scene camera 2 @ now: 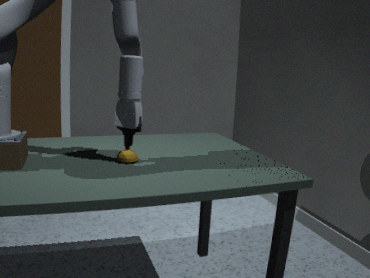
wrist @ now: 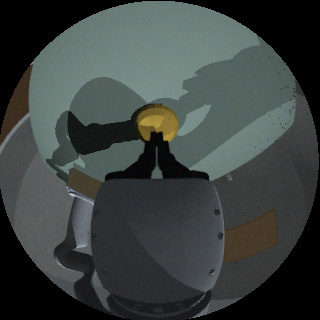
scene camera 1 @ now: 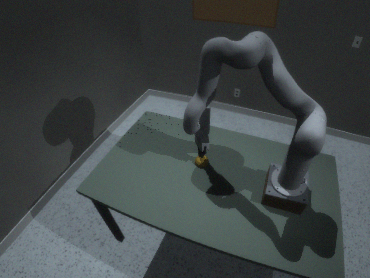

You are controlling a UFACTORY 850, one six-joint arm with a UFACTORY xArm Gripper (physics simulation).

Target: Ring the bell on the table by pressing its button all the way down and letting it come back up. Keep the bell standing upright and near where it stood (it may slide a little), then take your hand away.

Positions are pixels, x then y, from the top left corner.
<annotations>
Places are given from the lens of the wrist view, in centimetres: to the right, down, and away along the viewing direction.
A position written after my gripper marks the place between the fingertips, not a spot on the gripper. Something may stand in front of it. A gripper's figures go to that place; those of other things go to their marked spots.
my gripper (wrist: 156, 139): 0, -3, 13
yellow bell (wrist: 154, 117): 0, -6, 13
</annotations>
